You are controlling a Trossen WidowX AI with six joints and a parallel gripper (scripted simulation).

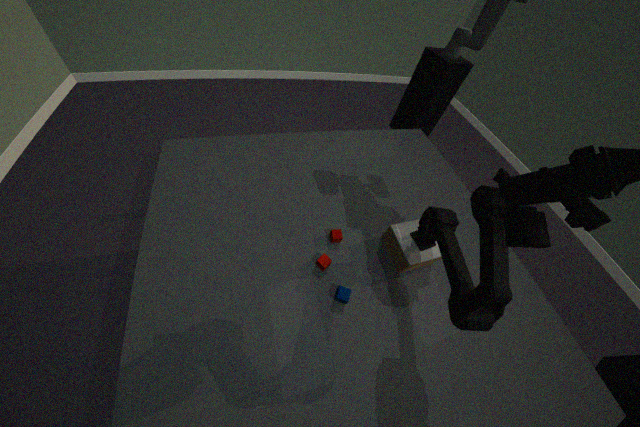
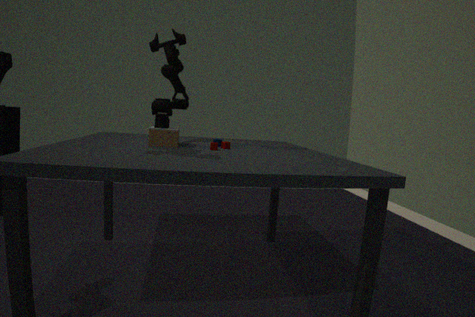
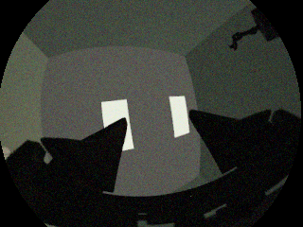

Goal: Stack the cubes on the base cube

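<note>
Now: the blue cube 570 mm below my gripper tip, 310 mm ahead of it and 90 mm to the right of it.
</note>
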